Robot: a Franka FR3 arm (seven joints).
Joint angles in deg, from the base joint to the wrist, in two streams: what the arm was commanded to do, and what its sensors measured. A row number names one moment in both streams.
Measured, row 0: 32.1 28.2 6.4 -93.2 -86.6 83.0 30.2
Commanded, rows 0 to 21: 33.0 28.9 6.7 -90.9 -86.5 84.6 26.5; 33.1 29.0 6.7 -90.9 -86.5 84.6 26.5; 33.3 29.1 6.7 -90.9 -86.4 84.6 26.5; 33.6 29.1 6.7 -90.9 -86.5 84.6 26.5; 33.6 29.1 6.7 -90.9 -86.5 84.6 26.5; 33.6 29.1 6.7 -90.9 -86.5 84.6 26.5; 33.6 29.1 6.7 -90.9 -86.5 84.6 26.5; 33.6 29.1 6.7 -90.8 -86.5 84.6 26.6; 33.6 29.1 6.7 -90.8 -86.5 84.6 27.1; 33.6 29.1 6.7 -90.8 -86.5 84.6 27.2; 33.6 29.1 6.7 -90.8 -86.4 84.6 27.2; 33.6 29.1 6.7 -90.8 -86.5 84.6 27.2; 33.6 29.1 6.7 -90.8 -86.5 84.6 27.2; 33.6 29.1 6.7 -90.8 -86.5 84.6 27.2; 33.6 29.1 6.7 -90.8 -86.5 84.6 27.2; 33.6 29.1 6.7 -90.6 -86.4 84.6 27.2; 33.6 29.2 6.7 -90.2 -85.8 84.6 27.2; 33.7 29.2 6.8 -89.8 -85.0 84.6 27.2; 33.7 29.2 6.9 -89.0 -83.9 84.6 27.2; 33.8 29.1 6.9 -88.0 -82.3 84.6 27.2; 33.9 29.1 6.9 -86.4 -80.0 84.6 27.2; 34.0 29.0 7.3 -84.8 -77.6 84.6 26.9
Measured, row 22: 33.8 28.4 6.8 -90.1 -83.6 84.2 28.7
